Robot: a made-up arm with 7 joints. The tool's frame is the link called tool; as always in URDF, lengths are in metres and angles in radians. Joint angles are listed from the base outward.
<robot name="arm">
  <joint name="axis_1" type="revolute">
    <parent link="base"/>
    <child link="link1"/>
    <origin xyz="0.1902 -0.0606 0.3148" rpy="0 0 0"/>
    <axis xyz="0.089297 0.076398 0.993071"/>
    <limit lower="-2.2" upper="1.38"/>
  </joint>
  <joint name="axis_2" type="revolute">
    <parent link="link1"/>
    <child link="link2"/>
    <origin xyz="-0.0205 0.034 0.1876" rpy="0 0 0"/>
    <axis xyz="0 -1 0"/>
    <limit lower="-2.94" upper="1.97"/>
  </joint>
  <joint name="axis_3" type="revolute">
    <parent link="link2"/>
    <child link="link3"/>
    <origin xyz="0.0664 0.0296 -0.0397" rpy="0 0 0"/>
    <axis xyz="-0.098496 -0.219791 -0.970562"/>
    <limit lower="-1.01" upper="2"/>
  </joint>
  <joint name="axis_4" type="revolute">
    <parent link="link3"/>
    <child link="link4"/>
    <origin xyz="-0.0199 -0.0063 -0.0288" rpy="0 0 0"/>
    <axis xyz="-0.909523 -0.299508 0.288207"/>
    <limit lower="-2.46" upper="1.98"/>
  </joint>
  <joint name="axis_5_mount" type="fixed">
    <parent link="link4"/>
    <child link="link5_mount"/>
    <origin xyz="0.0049 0.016 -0.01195" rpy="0 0 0"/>
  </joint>
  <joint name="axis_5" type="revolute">
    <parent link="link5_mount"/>
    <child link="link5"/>
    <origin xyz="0.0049 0.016 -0.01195" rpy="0 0 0"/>
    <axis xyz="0 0 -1"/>
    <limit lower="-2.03" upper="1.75"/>
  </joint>
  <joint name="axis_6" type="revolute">
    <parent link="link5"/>
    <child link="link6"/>
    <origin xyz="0.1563 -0.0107 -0.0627" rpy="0 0 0"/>
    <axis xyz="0 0 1"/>
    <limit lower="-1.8" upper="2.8"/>
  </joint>
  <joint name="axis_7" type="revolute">
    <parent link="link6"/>
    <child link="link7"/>
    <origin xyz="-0.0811 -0.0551 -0.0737" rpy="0 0 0"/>
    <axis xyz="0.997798 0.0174 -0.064"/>
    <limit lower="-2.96" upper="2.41"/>
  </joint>
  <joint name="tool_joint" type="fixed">
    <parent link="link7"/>
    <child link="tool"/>
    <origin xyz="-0.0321 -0.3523 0.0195" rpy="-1.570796 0 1.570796"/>
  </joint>
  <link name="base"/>
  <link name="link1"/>
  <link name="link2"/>
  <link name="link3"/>
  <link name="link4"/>
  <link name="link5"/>
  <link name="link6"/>
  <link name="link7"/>
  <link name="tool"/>
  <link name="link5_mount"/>
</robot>
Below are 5 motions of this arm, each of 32 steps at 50 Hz.
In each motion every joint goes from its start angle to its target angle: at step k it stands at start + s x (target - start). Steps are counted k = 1, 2, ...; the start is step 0. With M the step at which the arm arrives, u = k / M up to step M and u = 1 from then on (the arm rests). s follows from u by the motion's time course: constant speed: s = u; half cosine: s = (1 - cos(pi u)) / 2; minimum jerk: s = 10 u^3 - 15 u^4 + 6 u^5.
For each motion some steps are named. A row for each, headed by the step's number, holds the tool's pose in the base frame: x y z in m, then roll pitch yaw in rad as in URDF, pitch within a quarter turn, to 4 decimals.
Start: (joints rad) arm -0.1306 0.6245 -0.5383 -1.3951 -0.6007 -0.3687 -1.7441
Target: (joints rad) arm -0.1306 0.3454 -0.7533 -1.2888 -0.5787 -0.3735 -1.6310
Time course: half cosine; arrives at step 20
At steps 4, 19, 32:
4: 0.3422 -0.1077 0.6526 -1.7612 0.6668 1.9396
19: 0.3963 -0.0912 0.5857 -1.4321 0.5267 2.2913
32: 0.3966 -0.0911 0.5852 -1.4303 0.5253 2.2933

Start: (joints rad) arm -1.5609 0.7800 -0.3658 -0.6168 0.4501 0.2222 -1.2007
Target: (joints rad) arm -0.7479 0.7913 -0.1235 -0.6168 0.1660 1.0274 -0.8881
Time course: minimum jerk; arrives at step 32
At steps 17, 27, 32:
17: 0.0755 -0.3320 0.6013 -2.5539 0.6647 0.4331
27: 0.2582 -0.4218 0.6465 -2.7203 0.7581 0.9987
32: 0.2740 -0.4233 0.6508 -2.7304 0.7673 1.0397

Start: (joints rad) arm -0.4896 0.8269 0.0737 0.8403 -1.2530 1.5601 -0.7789
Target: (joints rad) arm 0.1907 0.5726 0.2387 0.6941 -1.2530 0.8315 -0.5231
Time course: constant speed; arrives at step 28
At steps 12, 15, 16, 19, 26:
12: 0.6581 0.2931 0.5808 -0.2997 0.2419 -1.9396
15: 0.6442 0.3029 0.5987 -0.3037 0.3168 -1.9327
16: 0.6396 0.3054 0.6044 -0.3068 0.3415 -1.9317
19: 0.6260 0.3107 0.6202 -0.3211 0.4145 -1.9330
26: 0.5971 0.3118 0.6492 -0.3896 0.5739 -1.9664

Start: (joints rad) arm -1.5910 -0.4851 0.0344 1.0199 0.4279 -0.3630 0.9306
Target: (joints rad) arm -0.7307 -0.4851 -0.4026 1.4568 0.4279 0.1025 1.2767
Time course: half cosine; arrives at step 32
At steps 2, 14, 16, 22, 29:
2: -0.2060 -0.0201 0.2781 -2.0111 -0.1432 -0.1663
14: -0.1440 -0.3137 0.3016 -1.8548 -0.1536 0.5479
16: -0.0962 -0.3741 0.3036 -1.8129 -0.1662 0.7199
22: 0.0889 -0.4890 0.3015 -1.6954 -0.2208 1.1971
29: 0.2459 -0.5087 0.2949 -1.6166 -0.2728 1.5304

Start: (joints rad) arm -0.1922 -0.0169 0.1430 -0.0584 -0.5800 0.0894 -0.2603
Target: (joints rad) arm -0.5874 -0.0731 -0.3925 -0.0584 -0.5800 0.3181 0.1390
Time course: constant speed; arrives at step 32
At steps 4, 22, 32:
4: 0.4410 -0.3582 0.3562 -1.5894 0.1880 1.9484
22: 0.5117 -0.3434 0.2429 -1.5512 -0.1096 2.1327
32: 0.5399 -0.3173 0.1772 -1.5486 -0.2830 2.2308

